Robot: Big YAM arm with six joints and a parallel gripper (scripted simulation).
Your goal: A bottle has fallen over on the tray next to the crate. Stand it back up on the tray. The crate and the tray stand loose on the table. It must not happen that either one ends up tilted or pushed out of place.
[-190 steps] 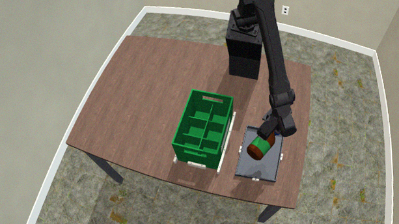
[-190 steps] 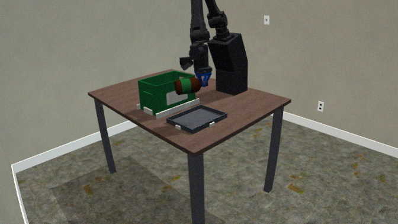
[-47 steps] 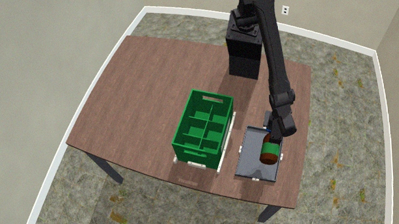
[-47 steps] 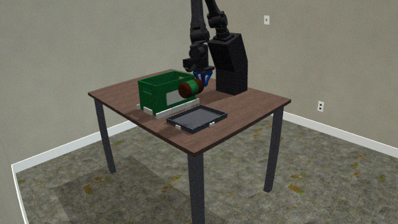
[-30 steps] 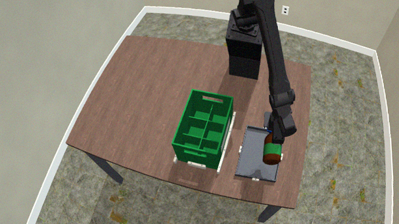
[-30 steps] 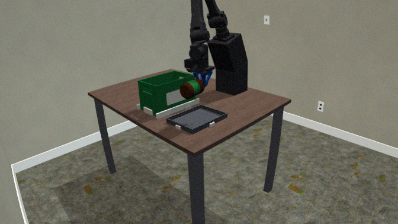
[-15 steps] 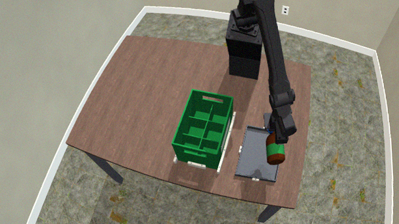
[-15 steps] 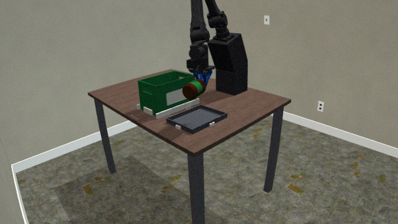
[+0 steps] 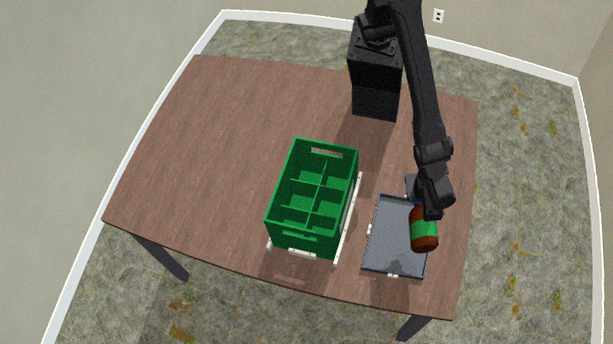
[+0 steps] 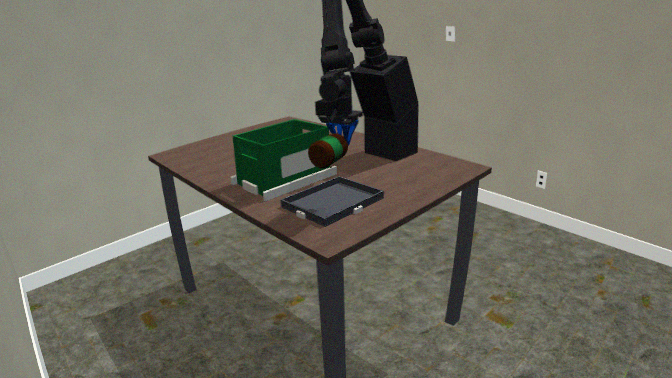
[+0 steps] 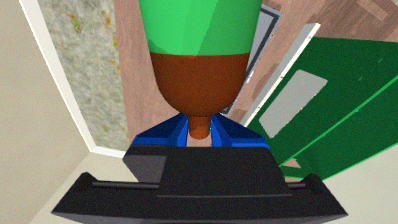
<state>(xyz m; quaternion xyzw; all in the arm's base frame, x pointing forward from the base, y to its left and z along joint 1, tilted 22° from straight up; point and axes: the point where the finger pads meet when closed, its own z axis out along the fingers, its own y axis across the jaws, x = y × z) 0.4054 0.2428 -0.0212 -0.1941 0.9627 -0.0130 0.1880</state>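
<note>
Right now the bottle is 50 mm ahead of my hand and 20 mm to the left of it. The rest, counted from my hand: tray (180 mm below, 30 mm ahead, 20 mm to the right); then green crate (290 mm to the right, 100 mm below, 40 mm ahead).
</note>
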